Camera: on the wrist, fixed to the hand. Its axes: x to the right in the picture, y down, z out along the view.
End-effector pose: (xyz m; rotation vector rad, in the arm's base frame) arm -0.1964 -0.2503 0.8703 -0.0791 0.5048 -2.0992
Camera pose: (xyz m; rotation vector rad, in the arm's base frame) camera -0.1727 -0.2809 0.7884 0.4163 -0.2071 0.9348
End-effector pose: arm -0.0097 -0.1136 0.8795 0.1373 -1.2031 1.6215
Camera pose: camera -0.0432 -0.0495 0.8248 0.8677 0.0342 -1.2810
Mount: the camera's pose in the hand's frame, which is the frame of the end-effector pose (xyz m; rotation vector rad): 0.0234 0.0647 -0.0590 -0.3592 0.2174 -3.1112
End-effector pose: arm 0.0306 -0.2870 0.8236 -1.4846 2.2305 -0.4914
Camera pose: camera -0.0587 -0.2812 0.8379 2.1488 1.3143 0.4022
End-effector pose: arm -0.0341 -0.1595 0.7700 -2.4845 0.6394 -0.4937
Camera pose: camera -0.0638 -0.2437 0.7853 0.6694 2.3084 0.7846
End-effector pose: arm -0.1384 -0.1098 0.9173 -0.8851 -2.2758 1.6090
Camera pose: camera -0.1052 -0.0358 0.8769 1.6869 -0.8342 -0.5093
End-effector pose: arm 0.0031 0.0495 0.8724 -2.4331 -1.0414 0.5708
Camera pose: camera 0.0857 0.0134 0.8818 0.9658 -2.5534 -0.9210
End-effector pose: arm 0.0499 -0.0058 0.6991 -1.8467 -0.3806 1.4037
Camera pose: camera 0.0985 -0.0566 0.6420 0.1591 -1.8469 -1.0971
